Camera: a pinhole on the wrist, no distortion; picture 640 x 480 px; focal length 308.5 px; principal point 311.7 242.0 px. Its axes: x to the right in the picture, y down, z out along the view. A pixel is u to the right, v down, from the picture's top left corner.
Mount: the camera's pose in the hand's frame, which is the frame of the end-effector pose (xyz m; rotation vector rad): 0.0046 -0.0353 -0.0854 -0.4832 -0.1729 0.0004
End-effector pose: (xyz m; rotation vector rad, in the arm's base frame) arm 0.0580 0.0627 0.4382 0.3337 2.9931 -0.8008
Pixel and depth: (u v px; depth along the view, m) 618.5 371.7 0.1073
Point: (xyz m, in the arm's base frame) -0.0213 0.1285 0.3977
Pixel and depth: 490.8 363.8 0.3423
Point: -0.0402 0.2135 0.1443
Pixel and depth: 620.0 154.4 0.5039
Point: -0.3401 -0.0275 -0.0758
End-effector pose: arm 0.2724 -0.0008 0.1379 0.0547 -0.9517 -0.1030
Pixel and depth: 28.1 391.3 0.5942
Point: -0.2251 0.5370 -0.2000
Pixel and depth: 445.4 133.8 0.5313
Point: -0.0547 0.0377 0.5438
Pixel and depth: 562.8 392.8 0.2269
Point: 0.2974 0.1562 0.3314
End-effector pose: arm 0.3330 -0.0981 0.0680 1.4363 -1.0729 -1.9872
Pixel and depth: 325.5 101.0 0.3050
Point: 0.1167 0.0200 0.1131
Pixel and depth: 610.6 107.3 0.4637
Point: -0.2491 -0.2201 -0.0525
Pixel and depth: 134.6 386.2 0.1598
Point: 0.3597 -0.0754 0.2126
